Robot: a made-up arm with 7 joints.
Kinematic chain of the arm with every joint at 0, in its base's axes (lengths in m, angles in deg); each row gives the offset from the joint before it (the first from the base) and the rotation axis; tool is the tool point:
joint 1: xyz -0.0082 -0.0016 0.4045 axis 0 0.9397 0.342
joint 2: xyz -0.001 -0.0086 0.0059 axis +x
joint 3: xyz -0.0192 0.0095 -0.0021 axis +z
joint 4: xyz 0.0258 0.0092 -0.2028 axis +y
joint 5: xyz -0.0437 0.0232 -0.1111 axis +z
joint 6: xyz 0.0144 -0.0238 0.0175 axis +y
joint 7: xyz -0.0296 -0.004 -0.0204 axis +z
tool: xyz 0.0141 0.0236 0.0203
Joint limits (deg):
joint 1: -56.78..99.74
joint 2: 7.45..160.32
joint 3: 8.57..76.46
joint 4: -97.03..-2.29
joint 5: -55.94..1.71
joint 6: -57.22..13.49
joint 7: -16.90..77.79
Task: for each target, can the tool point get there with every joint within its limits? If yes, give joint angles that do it. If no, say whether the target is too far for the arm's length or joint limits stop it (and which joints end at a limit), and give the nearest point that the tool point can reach.
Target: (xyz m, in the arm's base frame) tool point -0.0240 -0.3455 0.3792
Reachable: no: joint limits stop it (at a limit: joint 1, joint 2, joint 3, joint 4, joint 6, joint 7) | nearest point -0.2621 -0.1312 0.4673 | short by 0.332 m
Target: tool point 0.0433 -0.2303 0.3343
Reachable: no: joint limits stop it (at a limit: joint 1, joint 2, joint 3, joint 4, joint 5, joint 6, joint 7) | nearest point 0.1865 -0.0306 0.1905 | short by 0.285 m
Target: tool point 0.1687 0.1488 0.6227
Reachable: yes | joints 43.12 139.15 40.86 -54.11 -26.51 -38.71 8.09
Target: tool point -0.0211 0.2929 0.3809
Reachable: yes | joints 27.75 72.57 24.86 -58.93 -28.22 -10.91 -6.46
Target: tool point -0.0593 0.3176 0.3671
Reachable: yes | joints 24.96 70.28 22.68 -43.85 -16.00 -20.98 52.16
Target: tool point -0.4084 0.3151 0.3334
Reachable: no: too far | nearest point -0.2795 0.2129 0.3562 | short by 0.166 m
